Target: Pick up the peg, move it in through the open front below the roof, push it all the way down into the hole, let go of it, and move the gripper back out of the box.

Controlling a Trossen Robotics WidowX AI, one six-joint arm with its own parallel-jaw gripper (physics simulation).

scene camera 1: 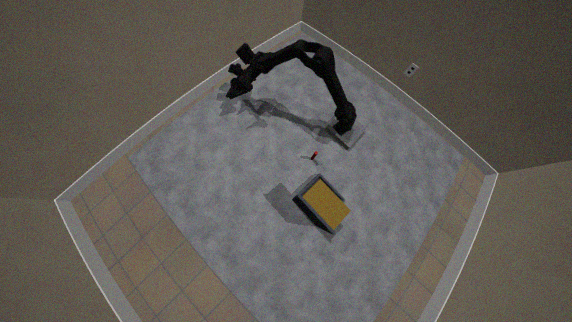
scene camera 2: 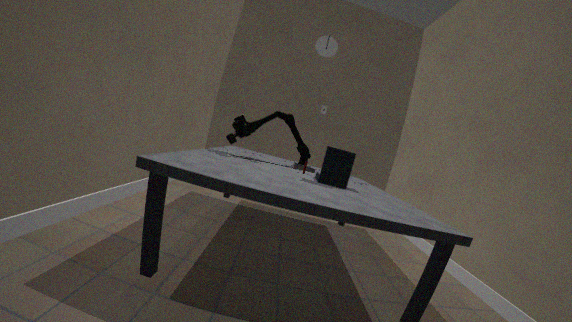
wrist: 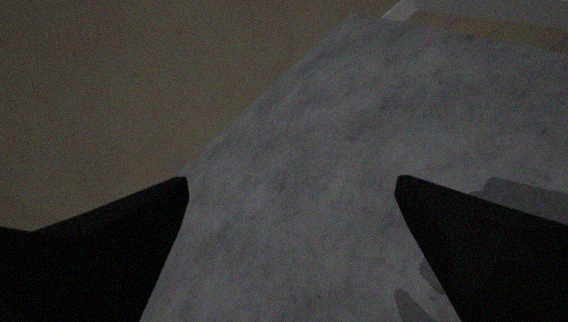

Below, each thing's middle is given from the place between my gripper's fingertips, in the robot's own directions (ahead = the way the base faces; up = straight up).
The box (scene camera 1: pixel 298 199) is 590 mm to the left of my hand, 60 mm behind it and 30 mm below it. From my hand the other things lie so: yellow roof (scene camera 1: pixel 321 198) 590 mm to the left, 70 mm above, 30 mm behind.
